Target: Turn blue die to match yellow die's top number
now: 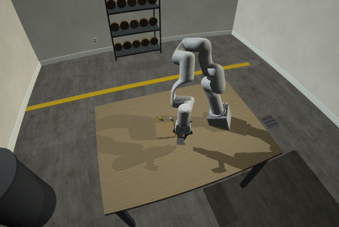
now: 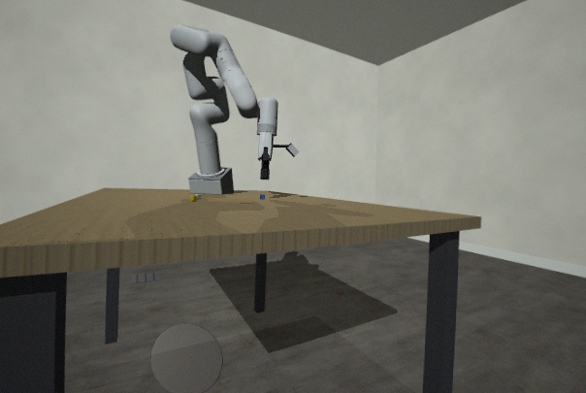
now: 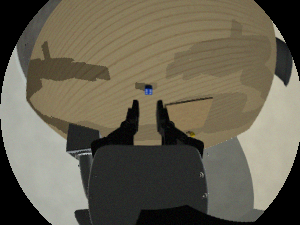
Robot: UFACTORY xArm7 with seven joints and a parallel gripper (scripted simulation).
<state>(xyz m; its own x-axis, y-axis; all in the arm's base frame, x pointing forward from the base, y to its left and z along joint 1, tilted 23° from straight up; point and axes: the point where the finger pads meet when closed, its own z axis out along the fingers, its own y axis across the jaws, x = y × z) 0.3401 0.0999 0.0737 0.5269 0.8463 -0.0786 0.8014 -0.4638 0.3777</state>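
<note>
Right now my hand is 90 mm above the blue die and 10 mm to the left of it. Also, from my hand: yellow die (280 mm to the right, 90 mm below, 40 mm ahead); then white die (240 mm to the right, 90 mm below, 30 mm behind); then tan mat (160 mm to the right, 90 mm below, 50 mm ahead).
</note>
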